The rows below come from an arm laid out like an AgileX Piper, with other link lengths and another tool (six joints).
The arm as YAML. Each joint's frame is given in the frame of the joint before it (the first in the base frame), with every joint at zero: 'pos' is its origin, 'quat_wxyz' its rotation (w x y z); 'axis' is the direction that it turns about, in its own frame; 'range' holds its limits. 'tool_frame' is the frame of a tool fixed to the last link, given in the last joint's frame.
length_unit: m
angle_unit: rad
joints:
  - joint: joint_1
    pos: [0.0, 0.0, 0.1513]
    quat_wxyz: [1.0, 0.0, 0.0, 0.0]
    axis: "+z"
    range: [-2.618, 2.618]
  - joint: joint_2
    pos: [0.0, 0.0, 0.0]
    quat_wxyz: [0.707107, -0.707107, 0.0, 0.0]
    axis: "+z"
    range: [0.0, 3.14]
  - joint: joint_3
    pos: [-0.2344, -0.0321, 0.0]
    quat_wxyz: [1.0, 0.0, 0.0, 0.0]
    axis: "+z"
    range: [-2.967, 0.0]
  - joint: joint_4
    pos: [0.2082, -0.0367, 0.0]
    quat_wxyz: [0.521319, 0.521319, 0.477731, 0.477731]
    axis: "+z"
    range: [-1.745, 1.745]
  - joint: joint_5
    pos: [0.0, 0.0, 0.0]
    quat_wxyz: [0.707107, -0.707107, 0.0, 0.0]
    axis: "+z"
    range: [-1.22, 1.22]
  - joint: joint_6
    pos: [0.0, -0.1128, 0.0]
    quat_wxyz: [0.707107, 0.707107, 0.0, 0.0]
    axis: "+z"
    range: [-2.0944, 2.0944]
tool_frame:
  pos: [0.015, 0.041, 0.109]
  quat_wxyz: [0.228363, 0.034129, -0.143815, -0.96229]
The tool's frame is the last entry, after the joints.
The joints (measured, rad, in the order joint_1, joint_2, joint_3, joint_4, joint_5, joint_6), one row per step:
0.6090, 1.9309, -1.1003, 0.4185, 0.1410, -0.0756
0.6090, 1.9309, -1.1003, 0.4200, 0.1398, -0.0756
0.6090, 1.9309, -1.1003, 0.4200, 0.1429, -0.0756
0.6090, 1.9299, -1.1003, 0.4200, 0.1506, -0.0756
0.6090, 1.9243, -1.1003, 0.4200, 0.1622, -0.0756
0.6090, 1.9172, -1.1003, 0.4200, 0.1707, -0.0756
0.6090, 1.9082, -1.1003, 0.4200, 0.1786, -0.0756
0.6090, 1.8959, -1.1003, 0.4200, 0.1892, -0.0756
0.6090, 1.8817, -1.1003, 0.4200, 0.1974, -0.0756
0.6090, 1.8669, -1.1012, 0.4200, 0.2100, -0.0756
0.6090, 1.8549, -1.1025, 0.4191, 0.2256, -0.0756
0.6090, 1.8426, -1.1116, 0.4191, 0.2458, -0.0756
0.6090, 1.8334, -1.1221, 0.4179, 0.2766, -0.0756
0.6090, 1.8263, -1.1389, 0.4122, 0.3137, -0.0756
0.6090, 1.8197, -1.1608, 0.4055, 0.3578, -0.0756
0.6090, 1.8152, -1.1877, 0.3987, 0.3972, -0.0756
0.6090, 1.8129, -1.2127, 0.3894, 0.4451, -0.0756
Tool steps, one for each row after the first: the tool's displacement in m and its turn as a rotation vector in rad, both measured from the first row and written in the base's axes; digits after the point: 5 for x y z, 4 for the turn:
0.00025, 0.00010, 0.00020, 0.0013, -0.0005, -0.0014
-0.00034, 0.00002, -0.00015, 0.0003, 0.0024, -0.0004
-0.00174, -0.00012, -0.00059, -0.0014, 0.0085, 0.0019
-0.00355, -0.00014, 0.00047, -0.0016, 0.0144, 0.0054
-0.00467, -0.00001, 0.00250, -0.0001, 0.0163, 0.0079
-0.00555, 0.00022, 0.00538, 0.0026, 0.0160, 0.0104
-0.00676, 0.00051, 0.00932, 0.0064, 0.0155, 0.0137
-0.00743, 0.00091, 0.01431, 0.0120, 0.0112, 0.0163
-0.00875, 0.00133, 0.01933, 0.0170, 0.0096, 0.0203
-0.01076, 0.00153, 0.02292, 0.0192, 0.0123, 0.0258
-0.01189, 0.00286, 0.02864, 0.0249, 0.0127, 0.0324
-0.01497, 0.00384, 0.03232, 0.0255, 0.0234, 0.0430
-0.01800, 0.00509, 0.03625, 0.0230, 0.0342, 0.0584
-0.02134, 0.00656, 0.04084, 0.0196, 0.0467, 0.0765
-0.02286, 0.00863, 0.04671, 0.0185, 0.0522, 0.0931
-0.02655, 0.00948, 0.05008, 0.0100, 0.0674, 0.1133

